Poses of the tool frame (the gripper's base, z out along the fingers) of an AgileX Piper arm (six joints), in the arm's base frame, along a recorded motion.
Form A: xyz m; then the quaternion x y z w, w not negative.
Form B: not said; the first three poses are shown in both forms.
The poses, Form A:
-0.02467 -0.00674 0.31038 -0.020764 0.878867 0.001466 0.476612
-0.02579 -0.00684 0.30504 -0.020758 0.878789 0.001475 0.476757
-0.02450 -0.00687 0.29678 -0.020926 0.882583 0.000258 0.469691
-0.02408 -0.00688 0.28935 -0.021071 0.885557 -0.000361 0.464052
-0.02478 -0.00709 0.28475 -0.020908 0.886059 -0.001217 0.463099
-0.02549 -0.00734 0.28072 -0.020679 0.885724 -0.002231 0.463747
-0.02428 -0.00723 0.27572 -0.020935 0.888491 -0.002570 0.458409
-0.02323 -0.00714 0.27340 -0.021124 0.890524 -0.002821 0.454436
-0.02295 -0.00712 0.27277 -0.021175 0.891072 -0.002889 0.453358
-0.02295 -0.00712 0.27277 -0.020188 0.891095 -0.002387 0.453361
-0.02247 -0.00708 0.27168 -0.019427 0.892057 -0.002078 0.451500
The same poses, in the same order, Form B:
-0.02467 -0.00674 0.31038 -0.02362 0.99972 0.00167 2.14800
-0.02579 -0.00684 0.30504 -0.02361 0.99972 0.00168 2.14767
-0.02450 -0.00687 0.29678 -0.02370 0.99972 0.00029 2.16371
-0.02408 -0.00688 0.28935 -0.02379 0.99972 -0.00041 2.17646
-0.02478 -0.00709 0.28475 -0.02359 0.99972 -0.00137 2.17862
-0.02549 -0.00734 0.28072 -0.02334 0.99972 -0.00252 2.17715
-0.02428 -0.00723 0.27572 -0.02356 0.99972 -0.00289 2.18918
-0.02323 -0.00714 0.27340 -0.02371 0.99971 -0.00317 2.19811
-0.02295 -0.00712 0.27277 -0.02376 0.99971 -0.00324 2.20053
-0.02295 -0.00712 0.27277 -0.02265 0.99974 -0.00268 2.20053
-0.02247 -0.00708 0.27168 -0.02177 0.99976 -0.00233 2.20470

